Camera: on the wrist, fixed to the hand. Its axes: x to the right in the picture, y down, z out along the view.
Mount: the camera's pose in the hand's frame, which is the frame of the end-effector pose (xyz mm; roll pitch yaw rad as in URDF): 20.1 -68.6 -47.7 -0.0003 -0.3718 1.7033
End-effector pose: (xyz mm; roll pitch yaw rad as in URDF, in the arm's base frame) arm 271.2 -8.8 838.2 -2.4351 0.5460 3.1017
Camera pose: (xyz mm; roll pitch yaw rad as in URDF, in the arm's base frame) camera 211.3 -27.6 896.8 2.2028 0.7540 0.6548
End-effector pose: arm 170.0 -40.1 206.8 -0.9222 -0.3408 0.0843
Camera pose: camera 187.0 -118.4 237.9 -0.2771 0.5562 1.5884
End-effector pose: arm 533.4 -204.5 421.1 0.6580 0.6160 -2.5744
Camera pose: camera 544.9 -167.4 344.4 0.9094 -0.8737 -1.6602
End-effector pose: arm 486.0 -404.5 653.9 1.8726 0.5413 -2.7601
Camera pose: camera 519.1 -462.3 599.6 2.5152 -0.8133 2.3932
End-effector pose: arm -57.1 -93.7 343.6 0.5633 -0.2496 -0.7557
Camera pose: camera -51.4 -143.8 274.0 -0.4891 -0.8407 1.3103
